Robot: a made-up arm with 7 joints. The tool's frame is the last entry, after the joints.
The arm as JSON. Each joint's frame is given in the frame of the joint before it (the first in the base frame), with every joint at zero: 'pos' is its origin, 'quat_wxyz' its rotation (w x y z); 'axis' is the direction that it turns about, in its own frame. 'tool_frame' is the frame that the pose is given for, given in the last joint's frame.
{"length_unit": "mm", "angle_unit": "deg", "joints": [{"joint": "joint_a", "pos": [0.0, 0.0, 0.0], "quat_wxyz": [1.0, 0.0, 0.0, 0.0], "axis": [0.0, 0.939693, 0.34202]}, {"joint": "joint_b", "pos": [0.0, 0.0, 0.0], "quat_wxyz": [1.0, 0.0, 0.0, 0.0], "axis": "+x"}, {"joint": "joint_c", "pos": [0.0, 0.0, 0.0], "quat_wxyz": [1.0, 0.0, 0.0, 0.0], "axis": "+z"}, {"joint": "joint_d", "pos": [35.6, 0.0, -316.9], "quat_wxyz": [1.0, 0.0, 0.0, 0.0], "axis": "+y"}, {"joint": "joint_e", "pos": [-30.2, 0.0, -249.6], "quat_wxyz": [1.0, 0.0, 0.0, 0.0], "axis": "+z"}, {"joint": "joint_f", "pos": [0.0, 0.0, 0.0], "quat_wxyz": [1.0, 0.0, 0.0, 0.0], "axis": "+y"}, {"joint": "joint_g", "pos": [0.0, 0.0, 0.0], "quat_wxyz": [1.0, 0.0, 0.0, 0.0], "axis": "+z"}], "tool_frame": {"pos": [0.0, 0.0, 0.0], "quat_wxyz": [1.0, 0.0, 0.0, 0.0]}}
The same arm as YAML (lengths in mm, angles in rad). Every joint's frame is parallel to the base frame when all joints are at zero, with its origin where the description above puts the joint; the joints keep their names.
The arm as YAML. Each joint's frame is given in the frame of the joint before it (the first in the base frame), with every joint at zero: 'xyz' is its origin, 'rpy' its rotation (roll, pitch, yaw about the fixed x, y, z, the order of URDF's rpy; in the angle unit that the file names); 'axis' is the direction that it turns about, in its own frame. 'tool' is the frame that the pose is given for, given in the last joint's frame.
units:
  length: mm
  angle: rad
joints:
  - name: joint_a
    type: revolute
    origin:
      xyz: [0.0, 0.0, 0.0]
      rpy: [0.0, 0.0, 0.0]
    axis: [0.0, 0.9397, 0.342]
  - name: joint_b
    type: revolute
    origin:
      xyz: [0.0, 0.0, 0.0]
      rpy: [0.0, 0.0, 0.0]
    axis: "+x"
  - name: joint_c
    type: revolute
    origin:
      xyz: [0.0, 0.0, 0.0]
      rpy: [0.0, 0.0, 0.0]
    axis: "+z"
  - name: joint_d
    type: revolute
    origin:
      xyz: [35.6, 0.0, -316.9]
      rpy: [0.0, 0.0, 0.0]
    axis: "+y"
  - name: joint_e
    type: revolute
    origin:
      xyz: [-30.2, 0.0, -249.6]
      rpy: [0.0, 0.0, 0.0]
    axis: "+z"
  - name: joint_f
    type: revolute
    origin:
      xyz: [0.0, 0.0, 0.0]
      rpy: [0.0, 0.0, 0.0]
    axis: "+y"
  - name: joint_g
    type: revolute
    origin:
      xyz: [0.0, 0.0, 0.0]
      rpy: [0.0, 0.0, 0.0]
    axis: "+z"
tool:
  origin:
    xyz: [0.0, 0.0, 0.0]
    rpy: [0.0, 0.0, 0.0]

